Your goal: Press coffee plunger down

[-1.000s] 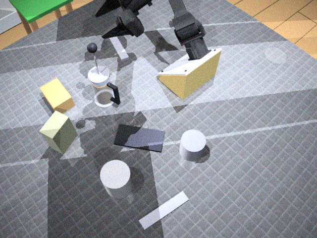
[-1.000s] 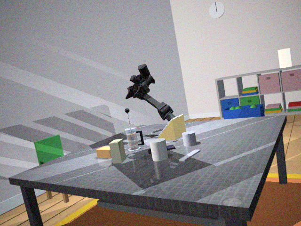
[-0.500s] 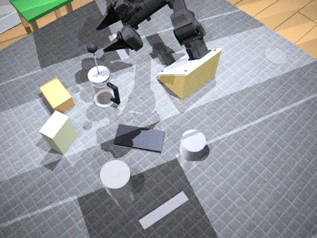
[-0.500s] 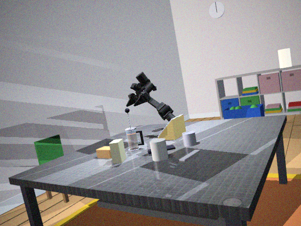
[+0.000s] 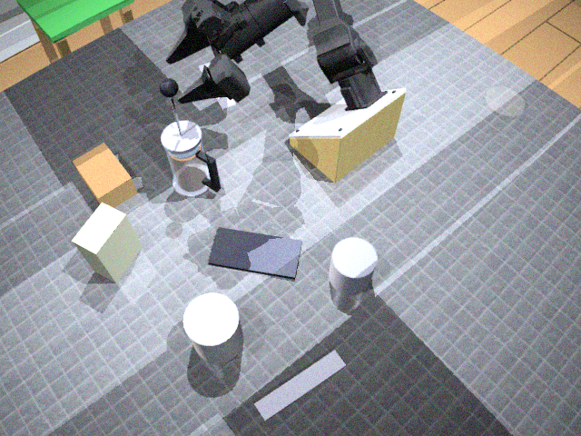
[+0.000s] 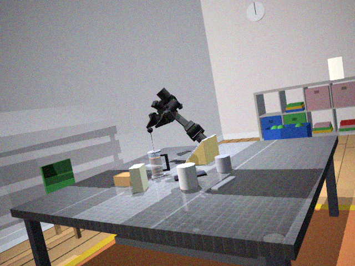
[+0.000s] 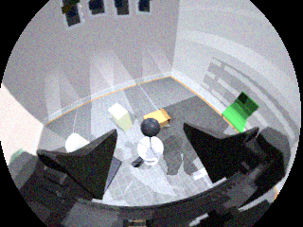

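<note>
Now: gripper tip 130 mm above the coffee press and 10 mm to the right of it. Round my gripper tip: pale green block (210 mm ahead, 200 mm below, 30 mm to the left); then dark flat plate (250 mm below, 190 mm to the left, 30 mm ahead).
</note>
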